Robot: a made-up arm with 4 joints.
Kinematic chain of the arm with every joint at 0, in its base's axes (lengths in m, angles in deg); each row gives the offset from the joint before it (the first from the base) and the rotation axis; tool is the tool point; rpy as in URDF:
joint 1: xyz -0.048 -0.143 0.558 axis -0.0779 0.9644 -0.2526
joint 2: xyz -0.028 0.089 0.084 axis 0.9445 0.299 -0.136
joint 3: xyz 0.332 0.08 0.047 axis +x
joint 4: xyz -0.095 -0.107 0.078 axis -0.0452 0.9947 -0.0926
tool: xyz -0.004 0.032 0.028 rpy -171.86 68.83 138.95
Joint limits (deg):
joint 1: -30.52..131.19
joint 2: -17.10..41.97
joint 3: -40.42..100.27
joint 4: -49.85..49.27
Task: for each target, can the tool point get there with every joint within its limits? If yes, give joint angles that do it. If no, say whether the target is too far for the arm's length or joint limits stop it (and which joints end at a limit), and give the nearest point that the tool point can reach.
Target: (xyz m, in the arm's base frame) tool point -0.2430 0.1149 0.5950
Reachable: no: joint limits stop it (at a limit: joint 1, joint 2, joint 3) | nearest point -0.1569 -0.0987 0.3878 | short by 0.310 m
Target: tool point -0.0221 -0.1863 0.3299
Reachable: yes | joints 109.53 -7.92 79.10 3.61
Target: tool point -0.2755 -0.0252 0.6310
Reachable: no: joint limits stop it (at a limit: joint 1, joint 2) | nearest point -0.1657 -0.1128 0.3913 | short by 0.278 m
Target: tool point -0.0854 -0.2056 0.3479
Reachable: yes | joints 112.75 32.15 60.12 30.84
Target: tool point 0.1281 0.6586 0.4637
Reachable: no: too far | nearest point 0.2615 0.0669 0.6598 | short by 0.637 m
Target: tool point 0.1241 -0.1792 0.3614
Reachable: yes | joints 93.52 -8.80 40.06 -28.25
